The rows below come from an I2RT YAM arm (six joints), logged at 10 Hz.
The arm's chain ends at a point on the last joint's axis. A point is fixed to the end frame.
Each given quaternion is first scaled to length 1.
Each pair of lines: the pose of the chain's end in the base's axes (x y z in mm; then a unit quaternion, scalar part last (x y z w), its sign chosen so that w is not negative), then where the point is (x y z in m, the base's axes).
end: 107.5, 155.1, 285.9, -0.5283, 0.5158, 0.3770, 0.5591
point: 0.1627 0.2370 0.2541
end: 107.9, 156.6, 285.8, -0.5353, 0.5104, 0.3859, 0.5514
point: 0.1605 0.2400 0.2535
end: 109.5, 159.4, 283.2, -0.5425, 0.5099, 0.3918, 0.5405
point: 0.1598 0.2435 0.2492
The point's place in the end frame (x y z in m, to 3 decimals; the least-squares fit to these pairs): 0.031 -0.034 0.093
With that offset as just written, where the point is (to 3 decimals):
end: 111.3, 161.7, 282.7, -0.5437, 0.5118, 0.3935, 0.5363
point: 0.161 0.246 0.248
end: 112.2, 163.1, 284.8, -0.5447, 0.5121, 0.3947, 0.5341
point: 0.161 0.247 0.250
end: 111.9, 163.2, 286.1, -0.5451, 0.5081, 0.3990, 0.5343
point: 0.160 0.248 0.252
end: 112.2, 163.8, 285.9, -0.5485, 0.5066, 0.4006, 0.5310
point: 0.160 0.249 0.251
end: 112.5, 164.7, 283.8, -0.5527, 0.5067, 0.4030, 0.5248
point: 0.159 0.250 0.248
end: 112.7, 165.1, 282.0, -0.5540, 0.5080, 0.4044, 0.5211
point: 0.159 0.251 0.245
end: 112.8, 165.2, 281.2, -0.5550, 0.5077, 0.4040, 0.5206
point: 0.159 0.251 0.244
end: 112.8, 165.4, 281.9, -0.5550, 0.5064, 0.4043, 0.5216
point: 0.159 0.251 0.245
